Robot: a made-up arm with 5 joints.
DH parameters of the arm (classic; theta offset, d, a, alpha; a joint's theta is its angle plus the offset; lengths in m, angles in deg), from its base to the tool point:
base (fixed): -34.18 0 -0.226 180
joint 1: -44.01 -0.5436 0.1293 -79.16
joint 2: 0 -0.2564 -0.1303 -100.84
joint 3: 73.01 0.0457 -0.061 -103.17
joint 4: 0 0.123 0.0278 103.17
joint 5: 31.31 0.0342 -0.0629 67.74
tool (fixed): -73.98 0.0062 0 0
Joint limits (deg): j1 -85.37..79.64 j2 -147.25..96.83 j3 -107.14..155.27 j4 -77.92..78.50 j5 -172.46..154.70
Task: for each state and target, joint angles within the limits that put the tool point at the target. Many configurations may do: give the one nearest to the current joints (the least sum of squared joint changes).
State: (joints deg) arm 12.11 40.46 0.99 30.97 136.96
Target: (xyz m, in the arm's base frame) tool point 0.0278 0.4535 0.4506
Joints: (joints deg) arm 38.26 57.31 -26.73 25.74 150.88
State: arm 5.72 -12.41 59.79 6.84 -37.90
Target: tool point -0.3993 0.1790 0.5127
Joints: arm -28.64 30.08 25.52 9.54 -57.22
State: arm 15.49 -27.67 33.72 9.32 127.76
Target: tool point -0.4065 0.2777 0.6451
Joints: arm -21.53 -5.33 37.57 14.40 136.30
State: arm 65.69 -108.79 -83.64 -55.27 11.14
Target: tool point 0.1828 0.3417 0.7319
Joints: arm 30.45 -134.62 -96.10 -49.21 9.23
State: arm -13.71 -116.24 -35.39 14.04 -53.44
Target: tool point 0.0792 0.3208 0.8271
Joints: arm 6.31 -108.21 -4.47 5.96 -39.36
